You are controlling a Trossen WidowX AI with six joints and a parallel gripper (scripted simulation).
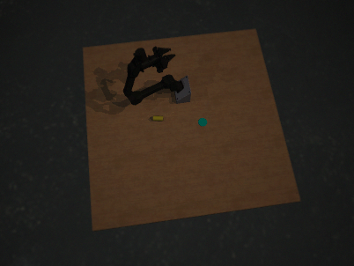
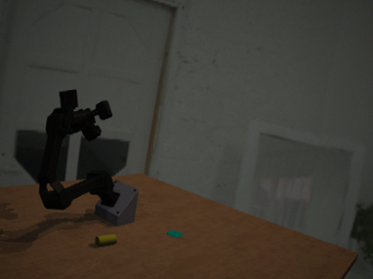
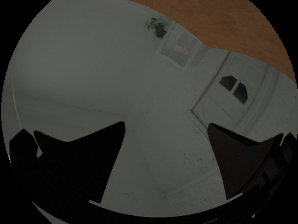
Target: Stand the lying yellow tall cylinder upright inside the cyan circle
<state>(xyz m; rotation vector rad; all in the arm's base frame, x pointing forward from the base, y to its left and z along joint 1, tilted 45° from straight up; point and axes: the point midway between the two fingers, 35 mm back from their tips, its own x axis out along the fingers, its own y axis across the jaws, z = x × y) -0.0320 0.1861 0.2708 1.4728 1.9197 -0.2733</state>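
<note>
My gripper tip is now 230 mm short of the yellow tall cylinder, 170 mm to the left of it and 380 mm above it. The rest, counted from my gripper tip: cyan circle (330 mm ahead, 110 mm to the left, 390 mm below).
</note>
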